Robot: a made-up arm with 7 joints. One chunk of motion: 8 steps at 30 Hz.
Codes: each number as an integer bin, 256 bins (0 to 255) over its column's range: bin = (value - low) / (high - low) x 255, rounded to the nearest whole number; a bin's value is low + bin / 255 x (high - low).
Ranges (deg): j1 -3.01..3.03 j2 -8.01..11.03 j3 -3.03..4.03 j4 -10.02..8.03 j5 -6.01..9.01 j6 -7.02..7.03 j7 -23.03..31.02
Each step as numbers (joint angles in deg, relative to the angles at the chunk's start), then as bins.
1 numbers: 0.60 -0.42 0.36 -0.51 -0.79 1.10 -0.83
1 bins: 152 102 122 134 89 147 105
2 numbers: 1.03 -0.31 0.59 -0.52 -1.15 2.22 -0.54
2 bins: 171 103 131 134 83 168 106
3 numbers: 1.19 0.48 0.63 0.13 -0.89 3.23 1.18
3 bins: 177 114 132 143 87 186 114
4 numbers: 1.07 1.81 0.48 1.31 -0.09 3.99 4.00
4 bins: 172 132 127 160 101 200 128
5 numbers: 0.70 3.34 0.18 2.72 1.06 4.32 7.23
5 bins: 157 152 116 180 120 206 143
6 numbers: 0.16 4.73 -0.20 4.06 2.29 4.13 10.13
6 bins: 134 171 102 199 141 202 156
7 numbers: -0.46 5.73 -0.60 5.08 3.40 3.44 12.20
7 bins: 108 184 88 213 160 190 166
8 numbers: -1.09 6.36 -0.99 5.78 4.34 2.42 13.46
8 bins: 81 192 74 223 176 171 172
